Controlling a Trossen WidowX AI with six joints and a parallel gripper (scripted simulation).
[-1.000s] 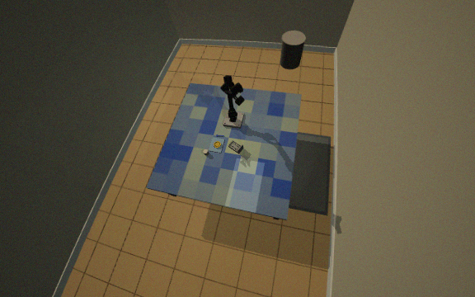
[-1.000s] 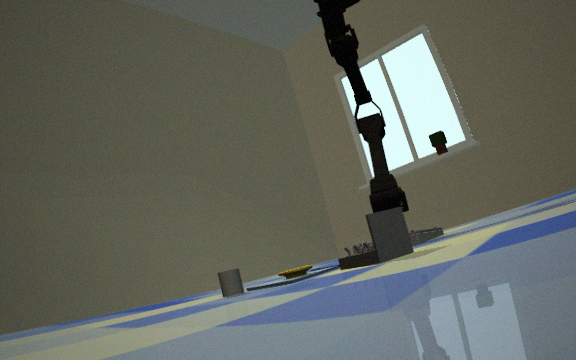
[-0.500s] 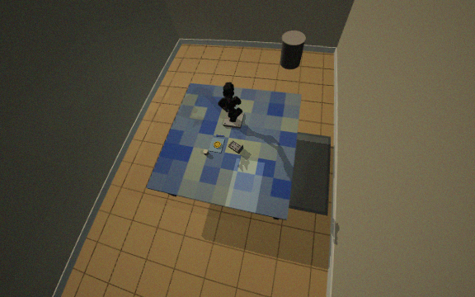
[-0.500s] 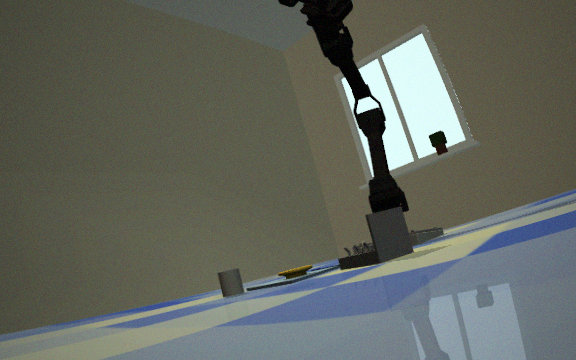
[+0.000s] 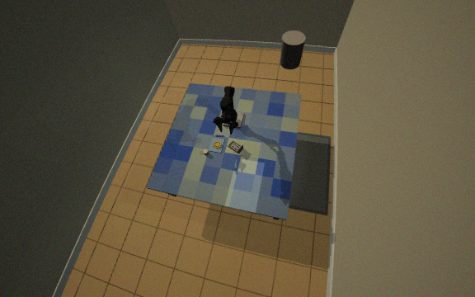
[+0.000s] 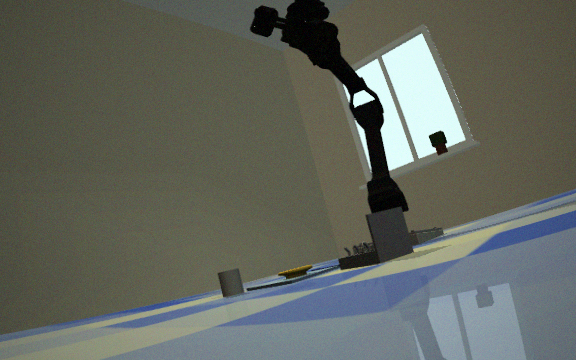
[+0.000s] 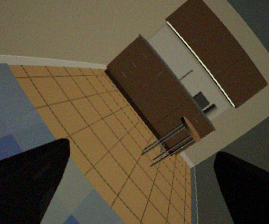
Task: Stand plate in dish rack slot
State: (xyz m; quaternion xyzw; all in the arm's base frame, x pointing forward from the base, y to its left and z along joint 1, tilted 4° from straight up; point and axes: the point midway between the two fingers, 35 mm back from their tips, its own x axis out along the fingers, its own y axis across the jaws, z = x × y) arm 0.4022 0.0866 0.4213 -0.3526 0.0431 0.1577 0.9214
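Right now the yellow plate is 45 cm below my gripper tip, 19 cm to the right of it and 10 cm behind it. The rest, counted from my gripper tip: light-blue mat (47 cm below, 20 cm to the right, 10 cm behind); then dish rack (45 cm below, 11 cm behind, 1 cm to the right); then cup (45 cm below, 28 cm to the right).
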